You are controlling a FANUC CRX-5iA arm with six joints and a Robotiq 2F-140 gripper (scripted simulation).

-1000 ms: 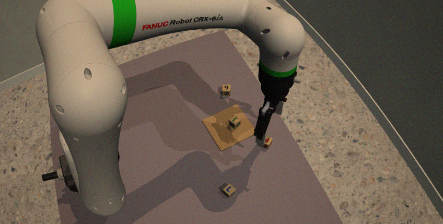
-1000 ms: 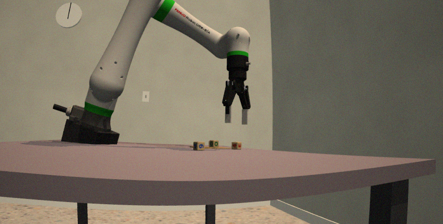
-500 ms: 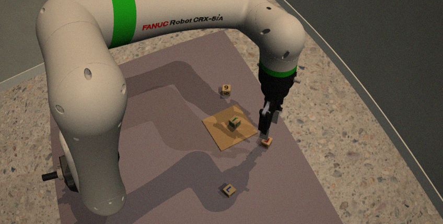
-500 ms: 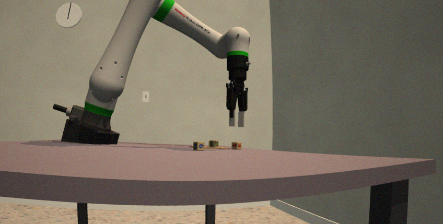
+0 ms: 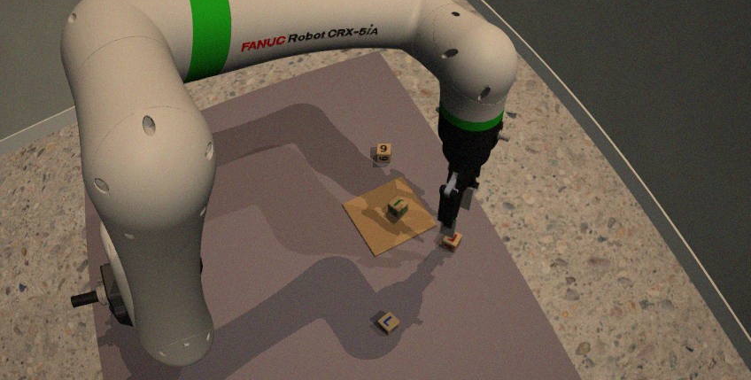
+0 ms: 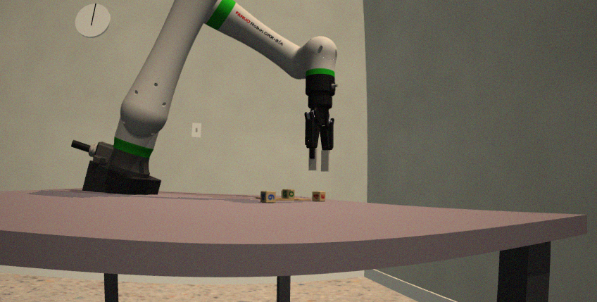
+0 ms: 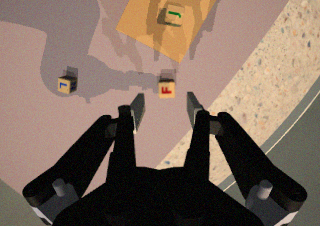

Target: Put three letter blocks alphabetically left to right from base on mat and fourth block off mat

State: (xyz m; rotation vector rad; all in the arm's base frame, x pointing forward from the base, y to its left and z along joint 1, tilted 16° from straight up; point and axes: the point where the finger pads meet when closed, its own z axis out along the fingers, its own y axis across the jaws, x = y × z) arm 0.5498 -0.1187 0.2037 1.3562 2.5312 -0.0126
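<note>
Right now the red-lettered block is 110 mm below my hand. Also, from my hand: tan mat: 70 mm behind, 120 mm to the left, 120 mm below; then blue-marked block: 190 mm behind, 100 mm to the right, 110 mm below; then green-lettered block: 50 mm behind, 120 mm to the left, 100 mm below.
</note>
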